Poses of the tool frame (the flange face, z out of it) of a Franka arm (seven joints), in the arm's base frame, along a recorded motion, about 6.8 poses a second.
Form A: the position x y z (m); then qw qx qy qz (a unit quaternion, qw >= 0).
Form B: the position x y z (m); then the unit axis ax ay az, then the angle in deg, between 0 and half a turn. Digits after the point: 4 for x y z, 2 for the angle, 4 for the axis.
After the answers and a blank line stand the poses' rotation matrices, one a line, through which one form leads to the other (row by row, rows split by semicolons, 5 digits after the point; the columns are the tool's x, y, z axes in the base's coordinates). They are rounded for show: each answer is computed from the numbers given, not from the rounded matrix.
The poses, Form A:
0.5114 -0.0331 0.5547 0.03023 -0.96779 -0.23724 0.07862
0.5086 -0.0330 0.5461 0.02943 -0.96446 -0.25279 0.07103
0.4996 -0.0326 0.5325 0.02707 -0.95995 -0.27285 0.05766
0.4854 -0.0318 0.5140 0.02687 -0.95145 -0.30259 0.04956
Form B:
0.5114 -0.0331 0.5547 -0.9682 -0.2373 0.0787 176.54
0.5086 -0.0330 0.5461 -0.9649 -0.2529 0.0711 176.63
0.4996 -0.0326 0.5325 -0.9603 -0.2729 0.0577 176.90
0.4854 -0.0318 0.5140 -0.9518 -0.3027 0.0496 176.92

0.87507 0.45445 -0.16652; 0.46395 -0.88561 0.02121; -0.13783 -0.09582 -0.98581
0.86210 0.48343 -0.15189; 0.49179 -0.87046 0.02086; -0.12213 -0.09268 -0.98818
0.84446 0.52072 -0.12547; 0.52696 -0.84964 0.02051; -0.09593 -0.08344 -0.99189
0.81197 0.57314 -0.11057; 0.57846 -0.81543 0.02114; -0.07805 -0.08112 -0.99364

